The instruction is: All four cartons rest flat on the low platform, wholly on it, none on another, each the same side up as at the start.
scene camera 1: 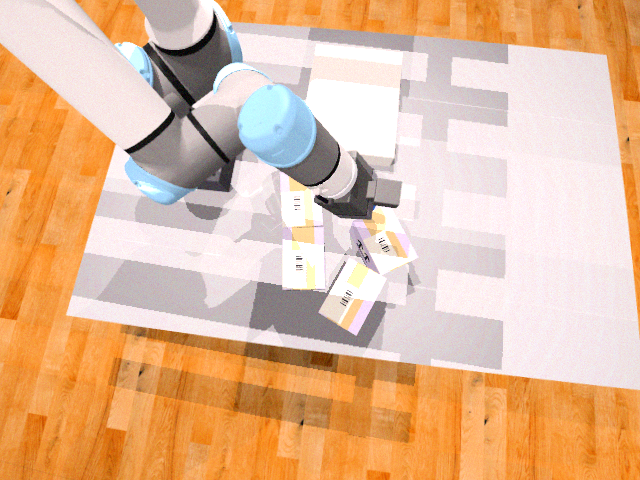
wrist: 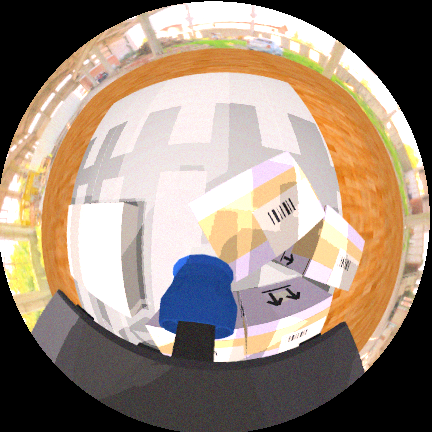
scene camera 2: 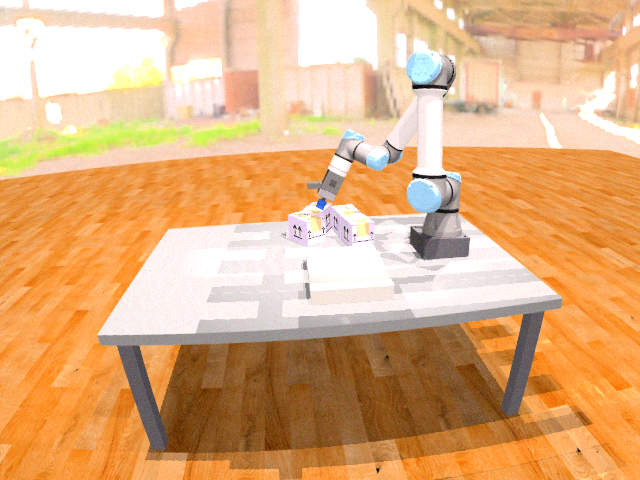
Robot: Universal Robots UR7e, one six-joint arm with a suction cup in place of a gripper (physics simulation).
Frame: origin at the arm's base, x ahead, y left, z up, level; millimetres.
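Seen in the pictures: end effector, tool point: [wrist: 202, 277] [scene camera 2: 319, 208]; arm's base, origin of the base link: [scene camera 2: 441, 231].
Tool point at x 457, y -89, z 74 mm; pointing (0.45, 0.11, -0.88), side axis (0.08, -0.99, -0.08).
Pixels of each thing's top centre, then the offset from my tool point to it. Level surfaces: height alone.
- right carton, middle of its top: [wrist: 269, 208] [scene camera 1: 385, 238] [scene camera 2: 306, 215] dx +55, dy -49, dz -45 mm
- second turned carton, middle of its top: [wrist: 343, 255] [scene camera 1: 352, 295] [scene camera 2: 317, 206] dx +14, dy -180, dz -45 mm
- farther, middle of its top: [wrist: 292, 334] [scene camera 1: 303, 257] [scene camera 2: 345, 209] dx -104, dy -129, dz -45 mm
- low white platform, middle of its top: [scene camera 1: 352, 97] [wrist: 83, 251] [scene camera 2: 345, 265] dx -89, dy +318, dz -98 mm
- grey table, its level: dz -146 mm
My gripper, a blue suction cup [scene camera 1: 373, 207] [scene camera 2: 321, 204] [wrist: 202, 265], is free of any carton. It hangs at the platform-side end of the right carton [scene camera 1: 383, 245] [scene camera 2: 305, 227] [wrist: 260, 215], slightly above its top; their exact gap is hard to tell. That carton sits turned on the table, barcode up. A second turned carton [scene camera 1: 354, 297] [wrist: 335, 250] lies beyond it. Two more stand end to end at the left: one nearer the platform [scene camera 1: 300, 204] [scene camera 2: 356, 227], one farther [scene camera 1: 303, 258] [wrist: 287, 300]. The low white platform [scene camera 1: 356, 118] [scene camera 2: 346, 273] [wrist: 97, 250] bears no carton.
The arm's dark base [scene camera 2: 439, 245] stands on the grey table [scene camera 1: 558, 206] [scene camera 2: 170, 289], to the right of the cartons in scene camera 2. The cartons stand close together, and the left pair appears to touch end to end.
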